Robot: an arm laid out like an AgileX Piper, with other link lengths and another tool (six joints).
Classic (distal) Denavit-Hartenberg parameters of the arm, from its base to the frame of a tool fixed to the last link. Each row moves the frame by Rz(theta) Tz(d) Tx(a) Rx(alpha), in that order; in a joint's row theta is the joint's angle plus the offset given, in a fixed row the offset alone. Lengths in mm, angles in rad.
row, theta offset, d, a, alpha
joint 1, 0.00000, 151.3, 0.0, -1.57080
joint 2, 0.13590, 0.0, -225.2, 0.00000
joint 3, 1.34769, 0.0, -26.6, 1.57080
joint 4, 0.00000, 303.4, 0.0, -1.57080
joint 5, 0.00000, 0.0, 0.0, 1.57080
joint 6, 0.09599, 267.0, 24.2, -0.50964
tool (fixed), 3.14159, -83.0, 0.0, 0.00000
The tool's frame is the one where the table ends.
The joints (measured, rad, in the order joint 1, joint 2, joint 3, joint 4, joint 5, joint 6), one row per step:
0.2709 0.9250 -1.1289 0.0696 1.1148 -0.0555
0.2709 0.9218 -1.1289 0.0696 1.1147 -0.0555
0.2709 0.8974 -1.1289 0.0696 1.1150 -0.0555
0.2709 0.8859 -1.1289 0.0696 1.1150 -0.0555
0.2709 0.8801 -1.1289 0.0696 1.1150 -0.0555
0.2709 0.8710 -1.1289 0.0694 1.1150 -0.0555
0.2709 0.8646 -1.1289 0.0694 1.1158 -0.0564
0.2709 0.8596 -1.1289 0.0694 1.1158 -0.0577
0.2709 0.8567 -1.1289 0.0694 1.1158 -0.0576
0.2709 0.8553 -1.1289 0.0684 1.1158 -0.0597
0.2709 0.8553 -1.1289 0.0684 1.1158 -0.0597
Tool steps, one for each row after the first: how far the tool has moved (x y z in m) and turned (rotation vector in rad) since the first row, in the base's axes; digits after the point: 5 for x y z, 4 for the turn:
-0.00044 -0.00012 0.00093 0.0009 -0.0032 0.0000
-0.00403 -0.00112 0.00784 0.0073 -0.0264 0.0000
-0.00576 -0.00160 0.01108 0.0104 -0.0375 0.0000
-0.00665 -0.00185 0.01271 0.0120 -0.0431 0.0000
-0.00805 -0.00227 0.01526 0.0142 -0.0519 0.0000
-0.00914 -0.00260 0.01696 0.0151 -0.0575 0.0006
-0.00989 -0.00284 0.01838 0.0156 -0.0627 0.0016
-0.01036 -0.00297 0.01918 0.0164 -0.0654 0.0015
-0.01047 -0.00325 0.01965 0.0145 -0.0675 0.0027
-0.01047 -0.00325 0.01965 0.0145 -0.0675 0.0027

